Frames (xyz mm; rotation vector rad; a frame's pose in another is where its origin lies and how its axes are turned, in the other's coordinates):
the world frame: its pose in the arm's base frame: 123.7 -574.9 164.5 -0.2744 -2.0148 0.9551
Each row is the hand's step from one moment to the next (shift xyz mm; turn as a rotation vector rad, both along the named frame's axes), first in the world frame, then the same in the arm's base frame.
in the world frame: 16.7 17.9 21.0 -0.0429 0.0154 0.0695
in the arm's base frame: -29.3 9.7 -9.5 -0.0311 -0.0478 -0.0605
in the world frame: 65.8 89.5 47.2 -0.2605 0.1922 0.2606
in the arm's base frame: -90.3 69.8 -39.2 -0.0773 -0.1384 -0.3842
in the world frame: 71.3 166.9 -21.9 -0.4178 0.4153 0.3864
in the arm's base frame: -51.3 161.7 -68.2 -0.1156 -0.1324 -0.6822
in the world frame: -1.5 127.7 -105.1 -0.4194 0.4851 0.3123
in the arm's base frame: 63.7 141.4 -57.4 -0.0673 -0.0468 -0.7085
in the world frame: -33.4 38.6 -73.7 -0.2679 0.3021 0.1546
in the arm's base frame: 71.9 48.0 -23.7 -0.0066 -0.0116 -0.4322
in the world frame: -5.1 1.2 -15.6 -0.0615 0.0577 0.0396
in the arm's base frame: 15.1 6.4 1.2 -0.0029 -0.0128 -0.0922
